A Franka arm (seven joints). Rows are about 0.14 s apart.
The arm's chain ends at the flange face. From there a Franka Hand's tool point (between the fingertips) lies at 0.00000 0.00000 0.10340 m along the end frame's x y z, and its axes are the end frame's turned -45 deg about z.
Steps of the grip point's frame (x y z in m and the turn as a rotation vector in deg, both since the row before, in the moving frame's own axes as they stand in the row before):
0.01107, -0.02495, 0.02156, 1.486, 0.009, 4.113
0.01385, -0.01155, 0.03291, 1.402, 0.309, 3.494
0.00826, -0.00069, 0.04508, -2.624, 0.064, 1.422
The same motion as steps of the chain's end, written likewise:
-0.00800, -0.02350, 0.02159, 1.057, -1.044, 4.113
0.00295, -0.01574, 0.03294, 1.210, -0.773, 3.494
0.00196, -0.00964, 0.04519, -1.810, 1.901, 1.422

